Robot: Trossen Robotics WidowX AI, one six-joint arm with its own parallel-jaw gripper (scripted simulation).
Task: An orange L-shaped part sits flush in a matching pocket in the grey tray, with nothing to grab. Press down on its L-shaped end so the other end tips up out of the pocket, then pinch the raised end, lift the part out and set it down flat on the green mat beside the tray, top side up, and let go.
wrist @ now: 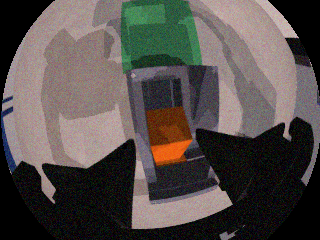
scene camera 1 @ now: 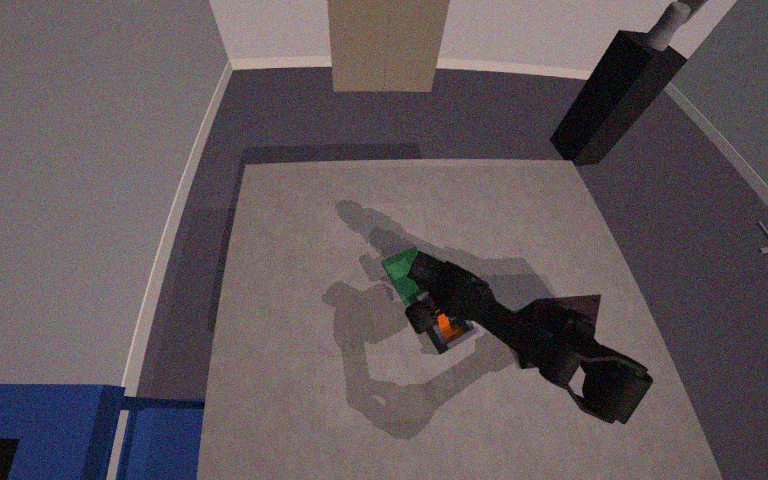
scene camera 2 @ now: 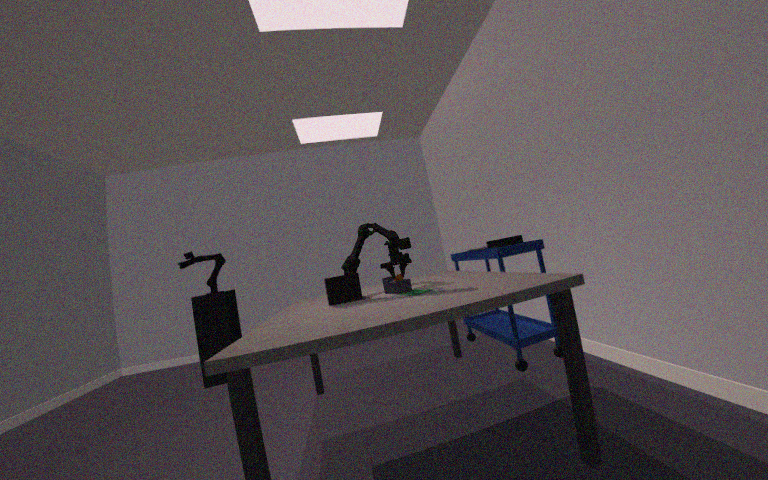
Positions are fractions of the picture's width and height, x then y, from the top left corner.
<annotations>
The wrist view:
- gripper: 0.52,0.58
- orange L-shaped part: 0.53,0.54
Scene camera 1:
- gripper: 0.57,0.65
</annotations>
